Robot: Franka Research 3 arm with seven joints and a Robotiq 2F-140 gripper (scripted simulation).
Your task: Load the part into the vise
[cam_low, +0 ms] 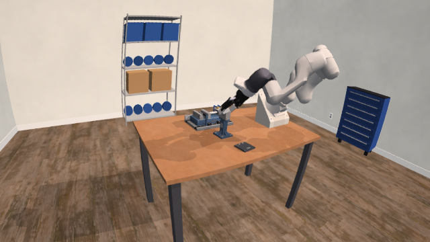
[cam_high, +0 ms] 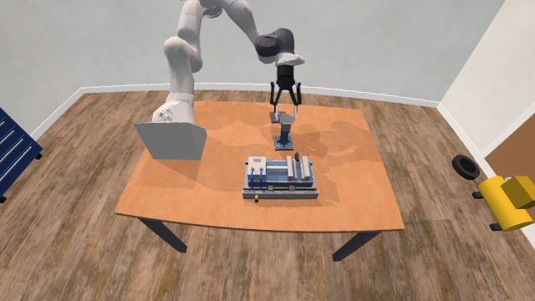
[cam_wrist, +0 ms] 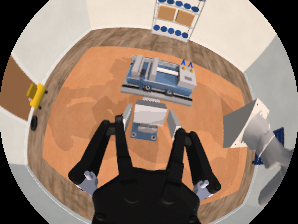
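Now: hand 2 cm to the left of the part and 2 cm above it. Round my hand: fixed jaw: 22 cm to the right, 10 cm below, 9 cm ahead; then vise: 22 cm to the right, 13 cm below, 1 cm behind; then infeed plate: 18 cm to the left, 17 cm below, 3 cm behind.
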